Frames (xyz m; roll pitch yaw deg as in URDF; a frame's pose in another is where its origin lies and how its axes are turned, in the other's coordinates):
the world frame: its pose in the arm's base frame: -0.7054 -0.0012 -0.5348 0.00 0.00 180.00
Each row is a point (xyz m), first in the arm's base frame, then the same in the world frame.
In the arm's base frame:
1: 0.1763 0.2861 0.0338
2: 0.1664 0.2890 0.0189
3: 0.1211 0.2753 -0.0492
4: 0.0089 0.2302 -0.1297
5: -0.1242 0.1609 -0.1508
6: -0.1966 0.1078 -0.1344
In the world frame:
1: -0.8817 -0.2873 0.5686
2: -0.8718 -0.2902 0.5537
3: -0.8265 -0.2765 0.4856
4: -0.7143 -0.2314 0.4051
5: -0.5812 -0.1621 0.3840
6: -0.5088 -0.1090 0.4004

